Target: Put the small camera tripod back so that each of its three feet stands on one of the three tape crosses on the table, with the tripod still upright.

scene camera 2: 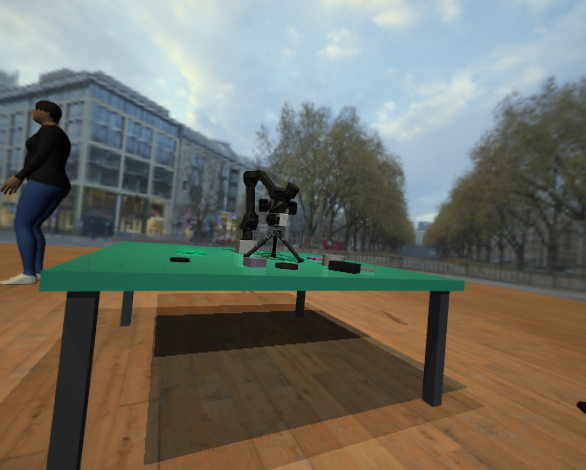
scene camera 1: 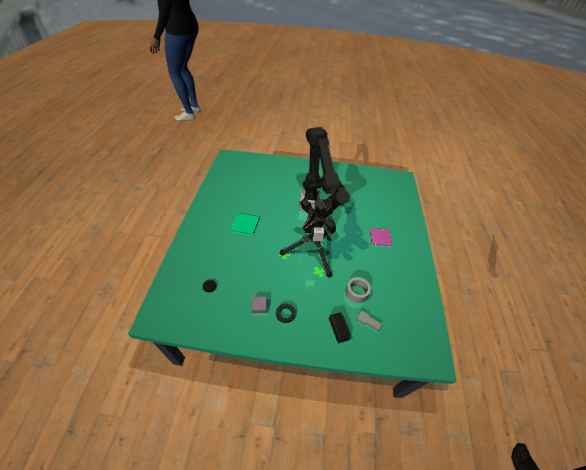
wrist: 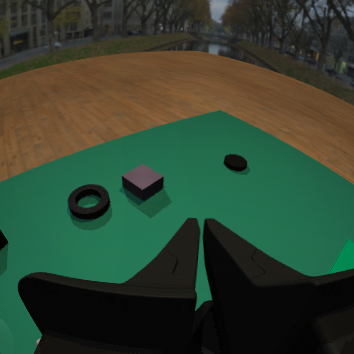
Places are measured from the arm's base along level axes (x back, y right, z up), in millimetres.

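Where they show: gripper, between the fingertips: (scene camera 2: 271, 210) (scene camera 1: 303, 229) (wrist: 199, 226); arm's base, origin of its link: (scene camera 2: 247, 240) (scene camera 1: 311, 196).
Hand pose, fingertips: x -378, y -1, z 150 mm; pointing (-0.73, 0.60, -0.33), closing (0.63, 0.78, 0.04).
Things, the pixels of their top centre, and the offset from my fingertips. "spot": a spot on its surface instead. Level surfaces: height alone.
- small tripod, a spot on its surface: (scene camera 1: 323, 259) (scene camera 2: 291, 247) spot: dx -17, dy -107, dz -159 mm
- pale camera body, a spot on its surface: (scene camera 1: 318, 234) (scene camera 2: 284, 216) spot: dx +2, dy -66, dz -19 mm
- left green tape cross, a spot on its surface: (scene camera 1: 284, 253) spot: dx +19, dy +76, dz -210 mm
- front cross, centre of its top: (scene camera 1: 318, 271) dx -43, dy -96, dz -224 mm
- green table, height of its surface: dz -224 mm
- grey ring, centre of its top: (scene camera 1: 359, 287) (scene camera 2: 334, 255) dx -121, dy -274, dz -176 mm
- black ring, centre of its top: (wrist: 87, 197) (scene camera 2: 286, 263) (scene camera 1: 285, 312) dx -277, dy +16, dz -209 mm
- pink block, centre of its top: (wrist: 142, 175) (scene camera 2: 255, 258) (scene camera 1: 259, 303) dx -265, dy +130, dz -196 mm
- black disc, centre of its top: (wrist: 235, 159) (scene camera 2: 180, 258) (scene camera 1: 209, 285) dx -216, dy +366, dz -214 mm
- black block, centre of its top: (scene camera 2: 344, 262) (scene camera 1: 340, 325) dx -304, dy -208, dz -189 mm
- grey piece, centre of its top: (scene camera 1: 369, 320) dx -251, dy -331, dz -209 mm
- magenta, centre of its top: (scene camera 1: 381, 236) dx +228, dy -390, dz -215 mm
The small tripod (scene camera 1: 323, 259) (scene camera 2: 289, 244) stands upright. It bears a pale camera body (scene camera 1: 318, 234) (scene camera 2: 283, 220) with a dark lens. One front foot is at the edge of the left green tape cross (scene camera 1: 285, 255). The other stands right of the front cross (scene camera 1: 319, 271), off it. The back foot is hidden in scene camera 1; the third cross is mostly hidden. My gripper (scene camera 1: 318, 223) (scene camera 2: 276, 210) (wrist: 199, 226) is shut, its fingertips almost touching, close above the camera body. No held thing shows between the tips. A dark part shows low between the fingers in the wrist view.
On the green table (scene camera 1: 180, 300) lie a grey ring (scene camera 1: 351, 295), a black ring (scene camera 1: 278, 318) (wrist: 75, 210), a pink block (scene camera 1: 259, 304) (wrist: 143, 178), a black disc (scene camera 1: 209, 286) (wrist: 235, 162), a black block (scene camera 1: 340, 328), a grey piece (scene camera 1: 369, 320), green (scene camera 1: 245, 223) and magenta (scene camera 1: 381, 237) squares.
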